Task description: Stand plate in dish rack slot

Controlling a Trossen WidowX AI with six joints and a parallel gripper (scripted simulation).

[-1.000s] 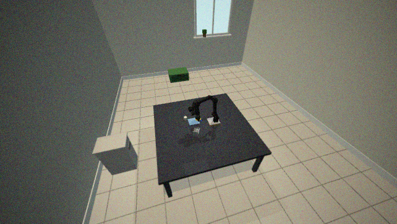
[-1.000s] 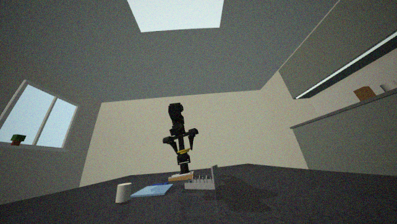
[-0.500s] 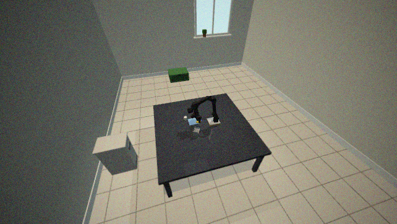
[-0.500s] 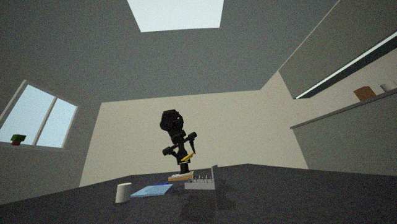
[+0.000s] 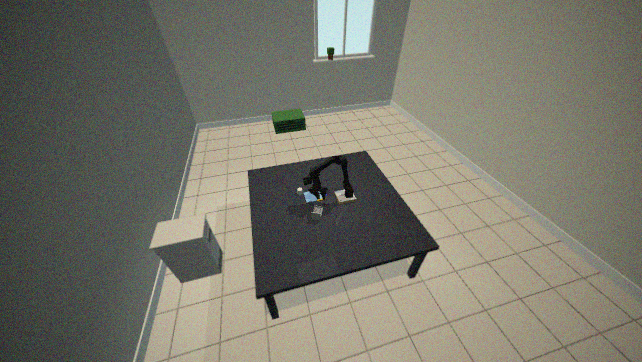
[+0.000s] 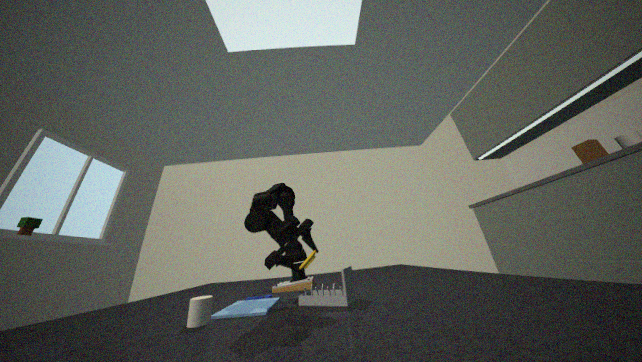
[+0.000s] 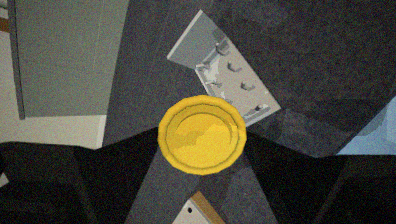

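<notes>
The dish rack is 80 mm below my gripper tip, 50 mm to the left of it and 40 mm ahead of it. From my gripper tip the other things lie so: blue mat 160 mm to the right, 100 mm below, 60 mm ahead; then white cup 210 mm to the right, 170 mm ahead, 80 mm below; then yellow plate 10 mm above.
</notes>
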